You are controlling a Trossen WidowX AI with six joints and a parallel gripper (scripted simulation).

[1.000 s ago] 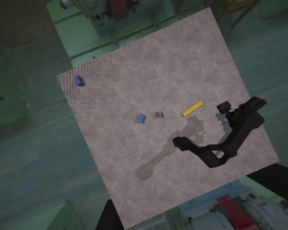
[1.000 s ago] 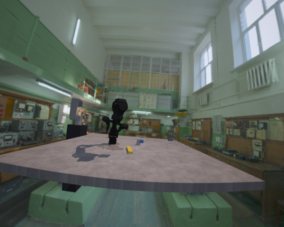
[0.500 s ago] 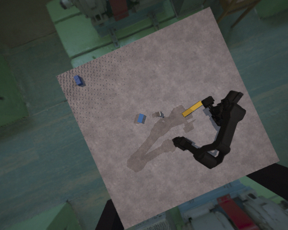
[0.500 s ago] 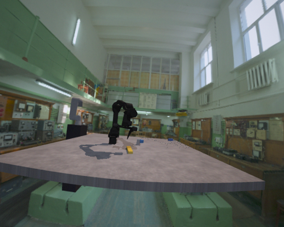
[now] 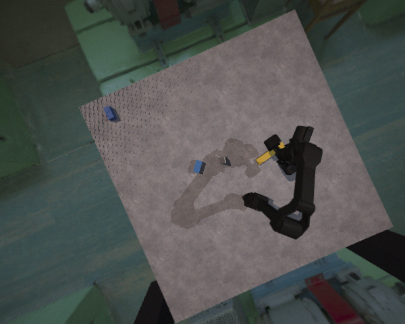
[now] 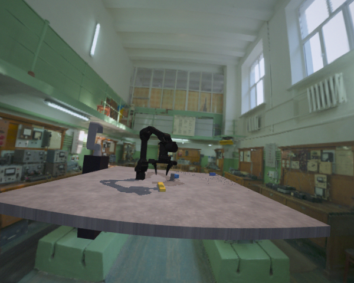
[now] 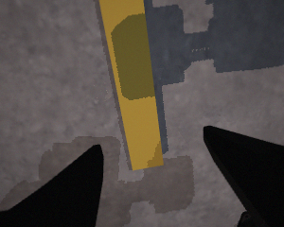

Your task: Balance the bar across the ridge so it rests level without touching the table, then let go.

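Now: gripper tip 70 mm above the yellow bar, 20 mm to the left of it and 10 mm short of it.
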